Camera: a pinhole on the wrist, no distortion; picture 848 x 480 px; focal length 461.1 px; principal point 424.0 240.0 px. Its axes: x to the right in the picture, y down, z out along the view. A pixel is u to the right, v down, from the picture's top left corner.
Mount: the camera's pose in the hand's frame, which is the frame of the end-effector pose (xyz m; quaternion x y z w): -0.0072 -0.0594 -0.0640 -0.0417 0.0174 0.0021 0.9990
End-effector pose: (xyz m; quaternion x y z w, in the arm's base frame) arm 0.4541 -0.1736 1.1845 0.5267 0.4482 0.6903 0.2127
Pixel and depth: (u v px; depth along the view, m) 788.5 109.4 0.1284
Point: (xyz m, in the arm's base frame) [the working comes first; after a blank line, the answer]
In the camera's frame: 0.1015 -0.0364 0.1284

0.4621 -0.0299 1.1690
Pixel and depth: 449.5 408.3 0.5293
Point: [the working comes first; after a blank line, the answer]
In the camera's frame: 0.0293 0.1932 0.5293

0.8812 -0.0575 1.3744
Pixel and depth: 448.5 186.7 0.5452
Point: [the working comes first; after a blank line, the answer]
In the camera's frame: 0.0290 -0.0630 0.5452

0.8694 0.0874 1.1629
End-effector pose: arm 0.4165 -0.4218 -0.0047 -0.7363 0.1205 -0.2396 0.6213
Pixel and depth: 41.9 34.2 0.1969
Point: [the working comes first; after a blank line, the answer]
In the camera's frame: -0.1632 -0.0879 0.1969

0.3341 -0.1939 0.0732
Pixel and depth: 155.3 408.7 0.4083
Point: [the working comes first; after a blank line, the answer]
In the camera's frame: -0.2379 0.1494 0.4083

0.4030 -0.0460 -0.2096
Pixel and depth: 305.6 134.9 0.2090
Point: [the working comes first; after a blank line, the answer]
In the camera's frame: -0.0537 -0.0476 0.2090

0.4354 -0.2501 0.0546
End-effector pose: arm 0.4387 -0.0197 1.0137 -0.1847 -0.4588 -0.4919 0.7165
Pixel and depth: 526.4 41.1 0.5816
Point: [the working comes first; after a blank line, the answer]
In the camera's frame: 0.1292 -0.2509 0.5816

-0.0284 0.1675 1.3569
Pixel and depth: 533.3 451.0 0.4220
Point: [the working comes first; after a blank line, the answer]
In the camera's frame: 0.1000 0.1931 0.4220

0.4359 0.2400 1.3063
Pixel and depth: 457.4 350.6 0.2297
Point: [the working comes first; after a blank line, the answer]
In the camera's frame: 0.0166 0.0551 0.2297

0.3772 0.0920 1.1123
